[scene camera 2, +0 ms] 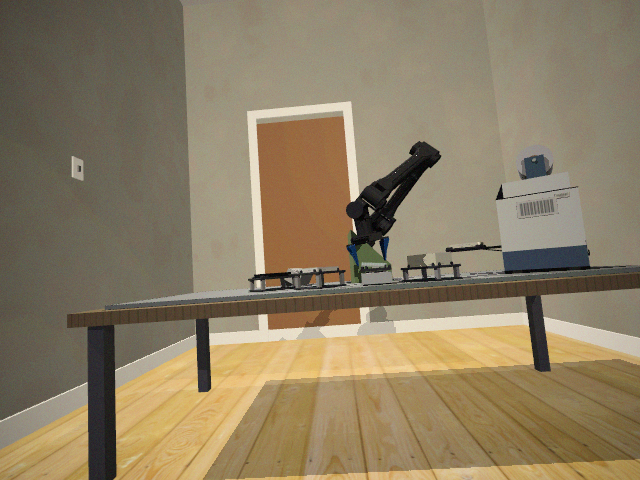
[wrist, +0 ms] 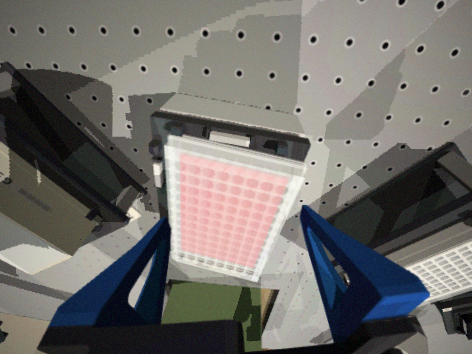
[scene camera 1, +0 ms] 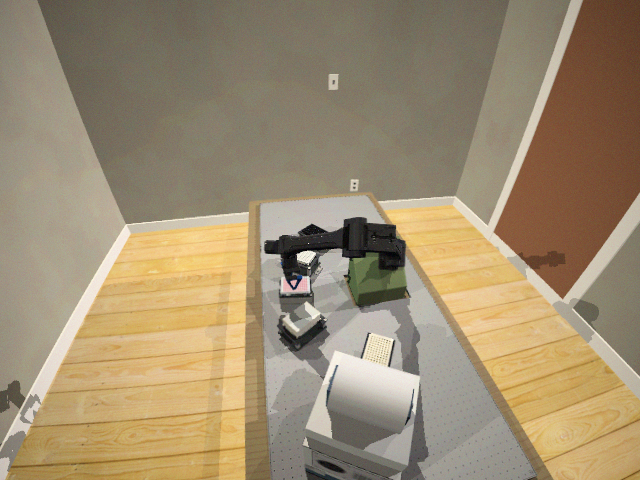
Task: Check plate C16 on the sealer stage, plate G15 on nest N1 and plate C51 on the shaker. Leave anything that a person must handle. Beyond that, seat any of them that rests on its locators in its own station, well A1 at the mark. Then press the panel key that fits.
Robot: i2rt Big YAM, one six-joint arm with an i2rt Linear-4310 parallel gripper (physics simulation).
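A clear plate with pink wells (scene camera 1: pixel 295 285) (wrist: pixel 230 210) lies on a low block station (scene camera 1: pixel 296 299) (wrist: pixel 235 119). It looks slightly skewed to the station's dark rim; whether it is fully down is unclear. My gripper (scene camera 1: pixel 294 287) (scene camera 2: pixel 370 262) (wrist: pixel 234 217) is open and empty, its blue fingers above and either side of this plate. A white gridded plate (scene camera 1: pixel 307 257) (wrist: pixel 445 270) sits on the station beyond. A cream plate (scene camera 1: pixel 378 348) lies on the stage beside the sealer (scene camera 1: pixel 369 413) (scene camera 2: pixel 542 222). Plate codes and well A1 marks are not readable.
A pale box-like item (scene camera 1: pixel 302 319) (wrist: pixel 45 205) stands on a dark raised nest (scene camera 1: pixel 298 343) nearer scene camera 1. A flat black unit (scene camera 1: pixel 311 229) lies at the far end. The arm's green base (scene camera 1: pixel 379 281) is to the right of the stations.
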